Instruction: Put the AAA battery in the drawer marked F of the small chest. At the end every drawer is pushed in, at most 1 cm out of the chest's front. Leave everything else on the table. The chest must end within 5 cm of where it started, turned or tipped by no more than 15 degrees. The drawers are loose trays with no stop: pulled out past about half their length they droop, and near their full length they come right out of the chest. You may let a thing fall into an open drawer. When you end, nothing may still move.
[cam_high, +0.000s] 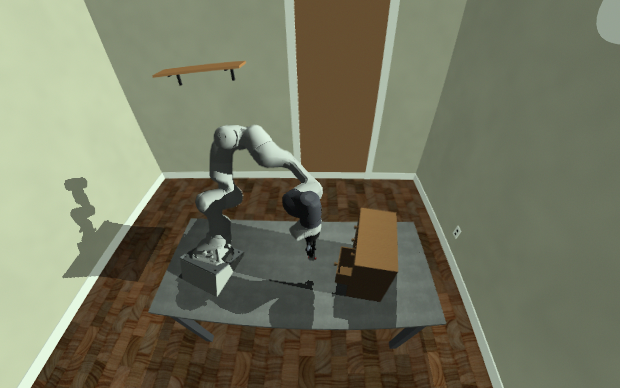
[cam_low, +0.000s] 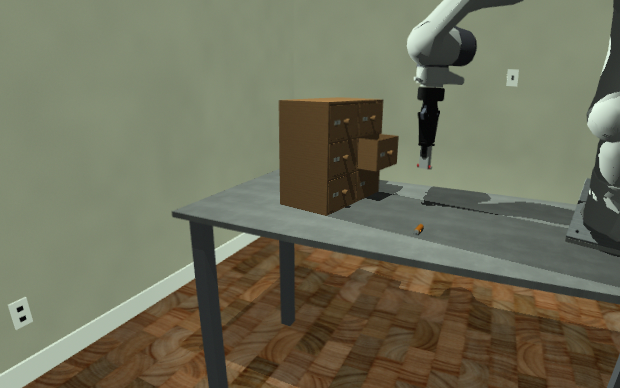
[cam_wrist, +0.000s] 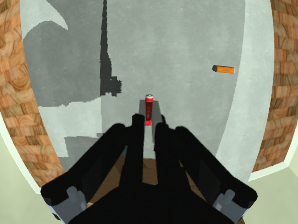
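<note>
Now: hand 20 cm short of the drawer, 7 cm to the left of it and 3 cm above it. Also, from my hand: orange AAA battery (2 cm behind, 18 cm to the left, 16 cm below); then small red object (3 cm below).
</note>
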